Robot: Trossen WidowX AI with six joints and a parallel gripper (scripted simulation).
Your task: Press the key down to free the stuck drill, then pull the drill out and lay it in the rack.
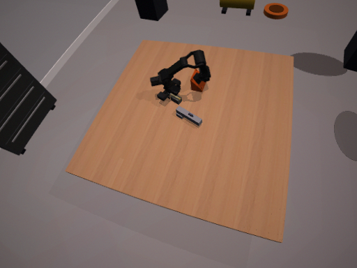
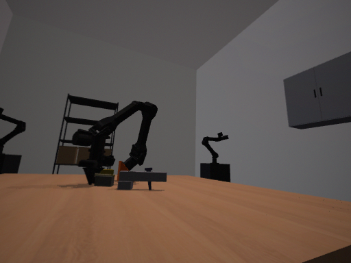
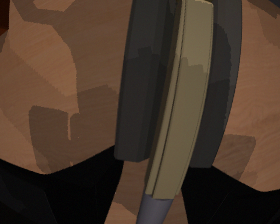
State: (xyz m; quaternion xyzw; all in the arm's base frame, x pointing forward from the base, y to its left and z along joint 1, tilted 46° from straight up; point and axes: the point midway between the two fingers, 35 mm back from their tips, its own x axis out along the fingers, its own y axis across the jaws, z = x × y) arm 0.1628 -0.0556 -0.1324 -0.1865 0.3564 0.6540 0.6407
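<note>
Right now the olive drill is 1 cm ahead of my gripper tip, 4 cm to the left of it and 4 cm above it. From my gripper tip the other things lie so: grey fixture block (12 cm ahead, 20 cm to the left, 4 cm above); then dark grey rack (1 cm ahead, 5 cm to the left, 2 cm above); then dark key (13 cm ahead, 22 cm to the left, 5 cm above).
</note>
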